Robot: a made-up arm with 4 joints. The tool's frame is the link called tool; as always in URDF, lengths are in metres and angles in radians. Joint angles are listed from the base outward. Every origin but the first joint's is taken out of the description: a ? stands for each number. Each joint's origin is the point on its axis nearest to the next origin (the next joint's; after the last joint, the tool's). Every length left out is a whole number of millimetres.
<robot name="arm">
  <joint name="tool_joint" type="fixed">
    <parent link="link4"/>
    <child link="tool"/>
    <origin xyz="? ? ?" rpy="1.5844 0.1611 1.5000"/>
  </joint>
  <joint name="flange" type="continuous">
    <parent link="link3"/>
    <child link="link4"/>
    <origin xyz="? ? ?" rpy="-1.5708 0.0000 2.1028"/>
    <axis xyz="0 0 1"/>
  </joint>
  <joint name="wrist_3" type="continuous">
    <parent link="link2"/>
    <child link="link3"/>
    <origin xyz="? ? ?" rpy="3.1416 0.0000 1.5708"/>
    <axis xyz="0 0 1"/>
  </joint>
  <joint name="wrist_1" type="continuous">
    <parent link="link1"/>
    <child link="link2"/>
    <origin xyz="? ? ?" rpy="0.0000 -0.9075 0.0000"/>
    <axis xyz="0 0 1"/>
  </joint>
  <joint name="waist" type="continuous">
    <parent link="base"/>
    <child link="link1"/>
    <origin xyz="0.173 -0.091 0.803" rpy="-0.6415 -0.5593 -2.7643"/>
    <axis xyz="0 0 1"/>
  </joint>
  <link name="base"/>
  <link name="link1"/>
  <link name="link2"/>
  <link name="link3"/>
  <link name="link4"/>
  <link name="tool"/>
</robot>
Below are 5 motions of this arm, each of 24 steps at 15 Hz.
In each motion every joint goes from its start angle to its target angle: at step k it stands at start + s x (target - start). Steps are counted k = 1, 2, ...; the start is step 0. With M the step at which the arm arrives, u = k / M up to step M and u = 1 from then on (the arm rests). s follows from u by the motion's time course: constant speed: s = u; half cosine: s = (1 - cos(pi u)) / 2; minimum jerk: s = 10 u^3 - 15 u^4 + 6 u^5.
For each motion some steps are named. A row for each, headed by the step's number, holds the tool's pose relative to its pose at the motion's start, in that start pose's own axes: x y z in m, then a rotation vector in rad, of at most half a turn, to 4 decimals.
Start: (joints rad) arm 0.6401 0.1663 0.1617 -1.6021
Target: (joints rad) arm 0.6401 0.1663 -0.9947 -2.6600
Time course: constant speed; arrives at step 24
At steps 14, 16, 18, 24:
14: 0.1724 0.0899 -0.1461 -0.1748 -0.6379 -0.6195
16: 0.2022 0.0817 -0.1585 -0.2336 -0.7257 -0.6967
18: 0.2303 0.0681 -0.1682 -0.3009 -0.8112 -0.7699
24: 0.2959 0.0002 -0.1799 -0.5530 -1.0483 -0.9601

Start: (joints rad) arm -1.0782 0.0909 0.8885 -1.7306
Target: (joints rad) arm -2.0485 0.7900 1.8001 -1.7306
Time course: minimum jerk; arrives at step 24
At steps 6, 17, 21, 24:
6: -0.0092 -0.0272 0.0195 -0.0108 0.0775 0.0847
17: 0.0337 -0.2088 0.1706 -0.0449 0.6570 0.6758
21: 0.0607 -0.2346 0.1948 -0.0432 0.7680 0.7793
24: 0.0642 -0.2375 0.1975 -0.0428 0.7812 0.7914

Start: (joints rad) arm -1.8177 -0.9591 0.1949 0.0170
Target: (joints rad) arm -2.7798 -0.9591 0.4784 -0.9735
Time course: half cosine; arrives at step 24
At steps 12, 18, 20, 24:
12: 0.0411 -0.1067 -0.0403 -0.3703 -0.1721 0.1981
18: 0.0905 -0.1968 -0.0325 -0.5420 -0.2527 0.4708
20: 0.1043 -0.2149 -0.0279 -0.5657 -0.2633 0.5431
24: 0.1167 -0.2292 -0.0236 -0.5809 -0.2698 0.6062

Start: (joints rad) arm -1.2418 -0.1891 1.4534 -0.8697
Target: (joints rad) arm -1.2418 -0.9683 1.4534 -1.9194
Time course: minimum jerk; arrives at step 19
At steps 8, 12, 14, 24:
8: 0.0832 -0.0597 -0.0926 -0.0585 -0.3806 0.2560
12: 0.2107 -0.0861 -0.1484 -0.0198 -0.7557 0.5802
14: 0.2612 -0.0794 -0.1587 0.0255 -0.8861 0.7139
24: 0.2993 -0.0667 -0.1634 0.0748 -0.9839 0.8235

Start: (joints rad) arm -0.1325 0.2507 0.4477 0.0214
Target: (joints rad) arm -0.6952 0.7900 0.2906 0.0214
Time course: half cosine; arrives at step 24
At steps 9, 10, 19, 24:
9: -0.0036 0.0425 0.0309 0.0879 0.0934 -0.1177
10: -0.0031 0.0513 0.0368 0.1058 0.1092 -0.1433
19: 0.0193 0.1275 0.0798 0.2577 0.1998 -0.3809
24: 0.0272 0.1420 0.0866 0.2873 0.2078 -0.4306

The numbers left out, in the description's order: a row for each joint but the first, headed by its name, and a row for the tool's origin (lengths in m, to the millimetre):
tool: -0.162 -0.276 0.000
flange: -0.038 -0.014 0.000
wrist_3: -0.010 -0.050 0.000
wrist_1: -0.004 0.011 0.000

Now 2 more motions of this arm.
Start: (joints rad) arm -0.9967 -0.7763 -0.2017 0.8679
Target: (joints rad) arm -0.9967 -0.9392 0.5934 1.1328
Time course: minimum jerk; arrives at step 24
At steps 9, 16, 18, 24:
9: -0.0027 0.0341 0.0087 -0.1866 0.0404 -0.1958
16: 0.0170 0.1130 0.0043 -0.4962 0.1131 -0.5964
18: 0.0260 0.1296 -0.0005 -0.5532 0.1264 -0.6844
24: 0.0365 0.1453 -0.0065 -0.6064 0.1385 -0.7718

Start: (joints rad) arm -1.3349 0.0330 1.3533 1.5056
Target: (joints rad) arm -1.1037 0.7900 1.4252 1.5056
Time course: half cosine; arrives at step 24
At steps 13, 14, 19, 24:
13: 0.0569 -0.1369 -0.0343 0.0881 -0.0842 0.4630
14: 0.0677 -0.1506 -0.0386 0.0956 -0.0946 0.5158
19: 0.1210 -0.2008 -0.0558 0.1217 -0.1394 0.7363
24: 0.1449 -0.2171 -0.0618 0.1293 -0.1572 0.8217

